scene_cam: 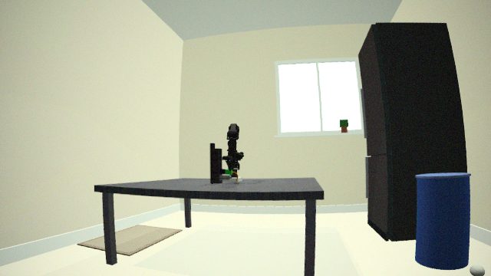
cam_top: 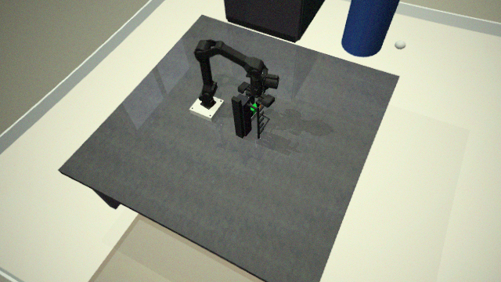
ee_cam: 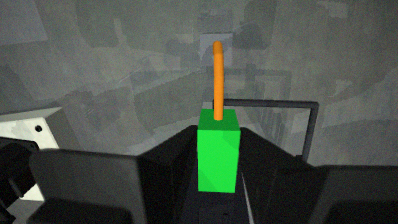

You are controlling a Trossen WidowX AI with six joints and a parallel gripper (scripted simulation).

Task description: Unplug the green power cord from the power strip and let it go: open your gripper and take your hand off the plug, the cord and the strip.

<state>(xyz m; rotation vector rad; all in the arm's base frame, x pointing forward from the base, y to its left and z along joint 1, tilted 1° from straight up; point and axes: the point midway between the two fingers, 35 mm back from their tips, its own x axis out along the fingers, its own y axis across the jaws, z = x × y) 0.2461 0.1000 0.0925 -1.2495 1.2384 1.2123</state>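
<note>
My gripper tip is 3 cm to the left of the green plug and 1 cm short of it.
</note>
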